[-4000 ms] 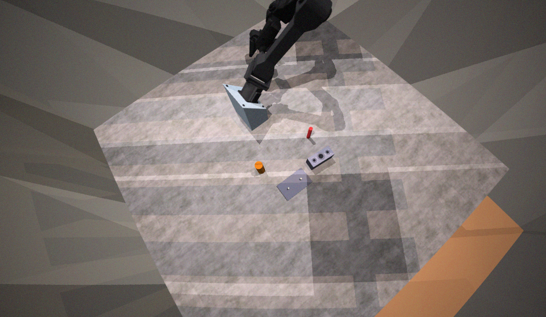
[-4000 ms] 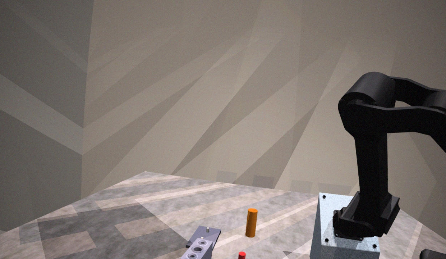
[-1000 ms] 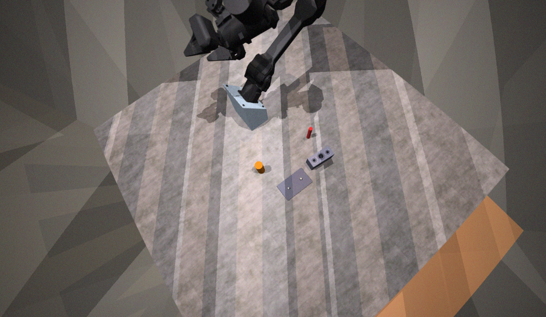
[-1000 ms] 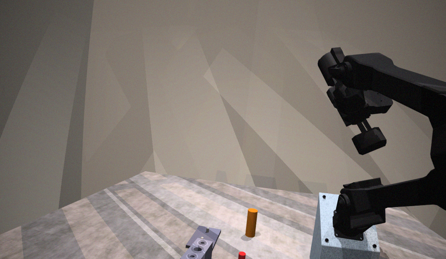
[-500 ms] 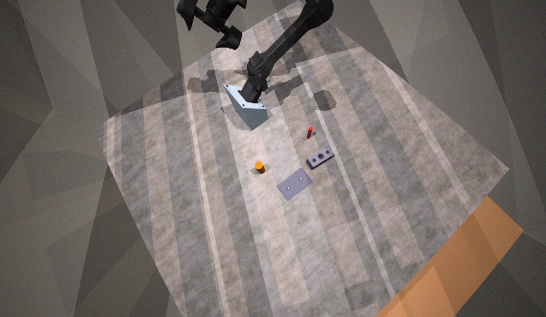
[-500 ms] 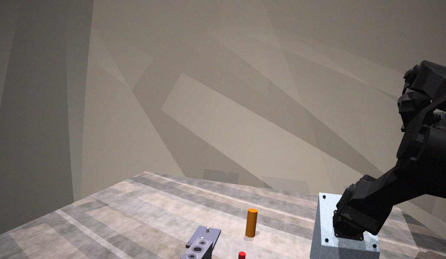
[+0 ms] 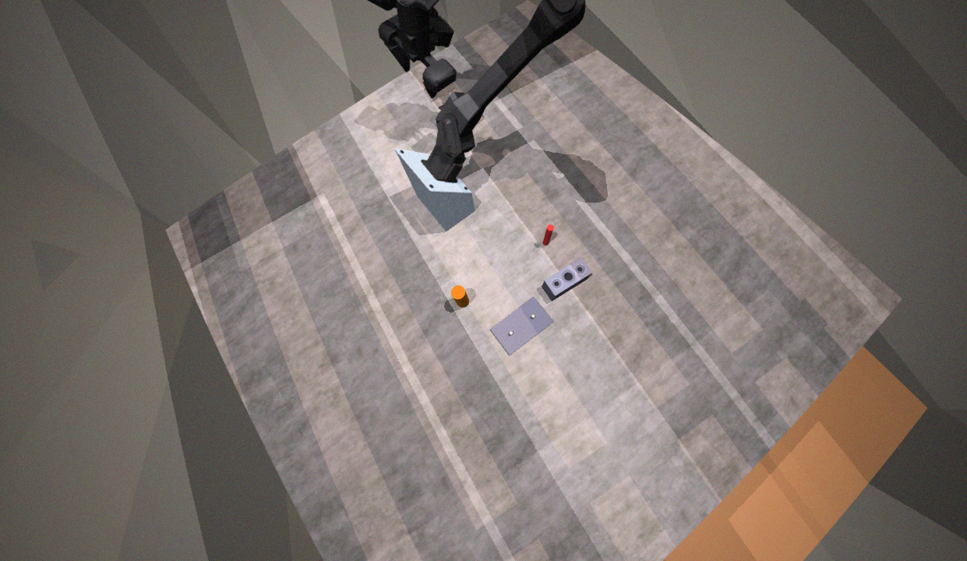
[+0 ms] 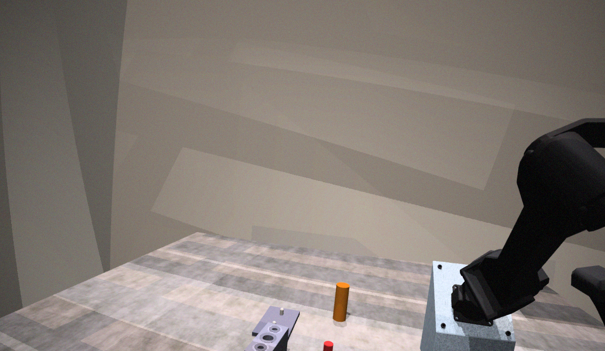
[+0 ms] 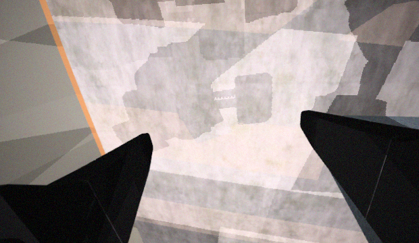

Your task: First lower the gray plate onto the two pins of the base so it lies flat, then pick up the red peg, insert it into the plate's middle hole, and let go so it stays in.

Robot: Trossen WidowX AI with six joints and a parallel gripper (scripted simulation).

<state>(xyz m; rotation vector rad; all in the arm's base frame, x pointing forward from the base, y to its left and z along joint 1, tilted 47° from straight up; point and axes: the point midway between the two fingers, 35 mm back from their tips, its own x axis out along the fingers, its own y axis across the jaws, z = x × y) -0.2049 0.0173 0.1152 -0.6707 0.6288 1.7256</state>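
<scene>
Right now the gray plate is 55 cm ahead of my gripper tip and 11 cm below it. Round my gripper tip: orange cylinder: 44 cm ahead, 21 cm to the right, 11 cm below; base: 57 cm ahead, 14 cm to the right, 14 cm below; red peg: 45 cm ahead, 11 cm below, 3 cm to the left.
</scene>
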